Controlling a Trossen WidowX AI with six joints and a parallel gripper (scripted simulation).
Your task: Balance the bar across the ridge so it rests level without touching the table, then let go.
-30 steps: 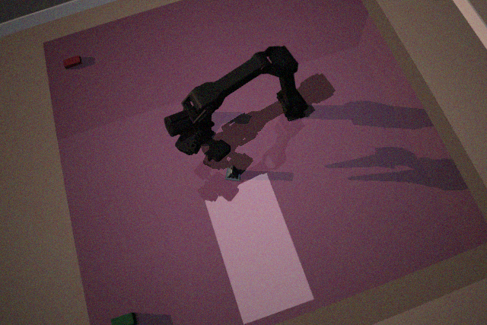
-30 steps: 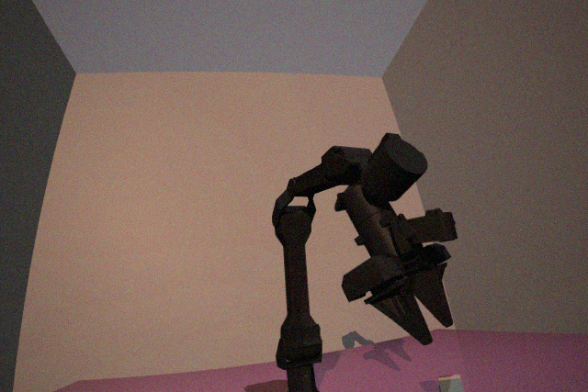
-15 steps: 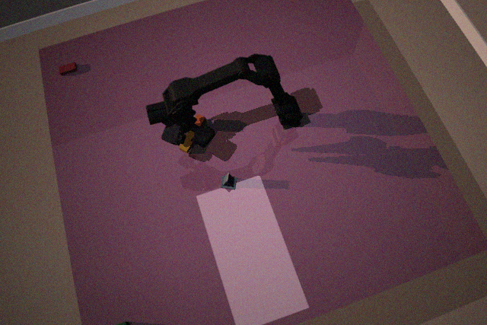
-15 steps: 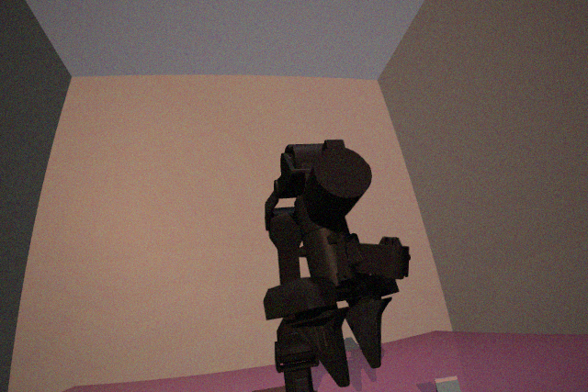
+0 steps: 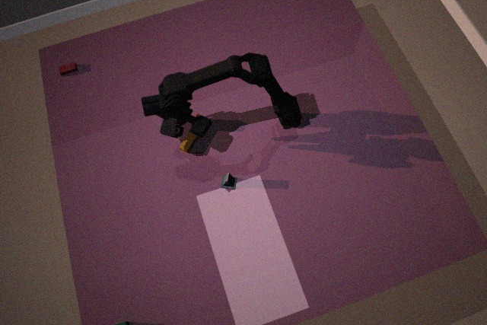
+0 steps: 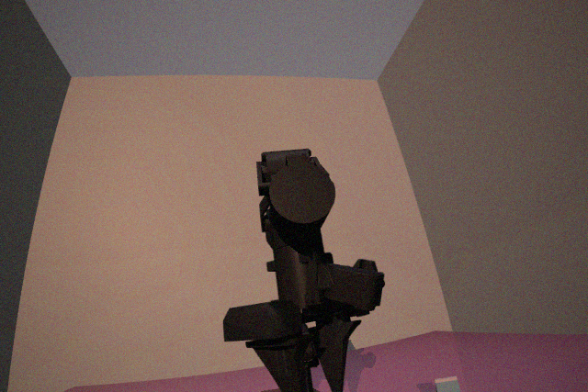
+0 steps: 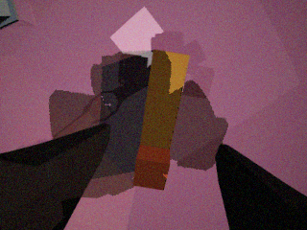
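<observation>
My gripper tip is now 3 cm past the bar, 3 cm to the left of it and 7 cm above it. Round my gripper tip: green block: 38 cm ahead, 54 cm to the left, 8 cm below; then red block: 38 cm ahead, 46 cm to the right, 8 cm below.
</observation>
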